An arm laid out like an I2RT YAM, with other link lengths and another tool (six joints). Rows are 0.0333 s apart.
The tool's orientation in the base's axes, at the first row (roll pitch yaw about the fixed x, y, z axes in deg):
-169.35 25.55 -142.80
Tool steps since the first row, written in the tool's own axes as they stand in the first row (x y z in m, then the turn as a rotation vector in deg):
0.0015 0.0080 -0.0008 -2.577 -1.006 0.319
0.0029 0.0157 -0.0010 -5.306 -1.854 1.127
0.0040 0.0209 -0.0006 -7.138 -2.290 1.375
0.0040 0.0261 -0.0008 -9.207 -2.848 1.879
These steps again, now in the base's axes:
-0.0057 0.0057 -0.0013 2.529 0.604 0.996
-0.0109 0.0114 -0.0030 5.303 1.477 1.598
-0.0142 0.0151 -0.0047 6.963 2.141 2.241
-0.0171 0.0194 -0.0054 8.972 2.860 2.780

